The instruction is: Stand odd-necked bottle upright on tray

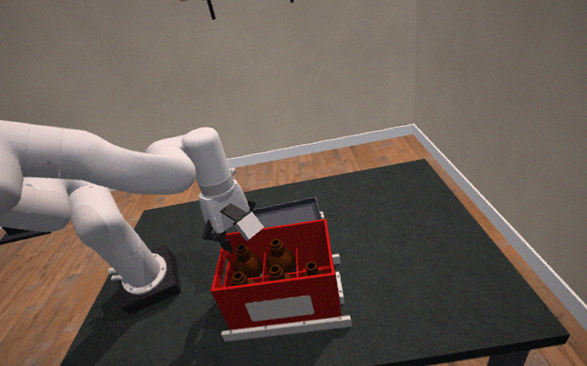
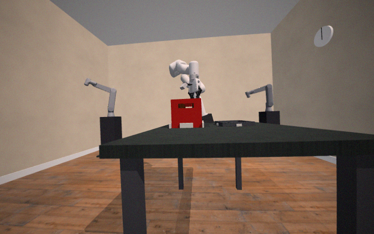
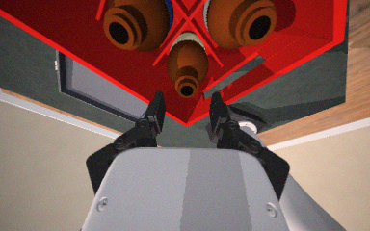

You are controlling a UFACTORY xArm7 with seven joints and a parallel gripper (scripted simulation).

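The crate lies 80 mm ahead of my hand, 60 mm to the right of it and 110 mm below it. Also, from my hand: tray 110 mm ahead, 240 mm to the left, 190 mm below.
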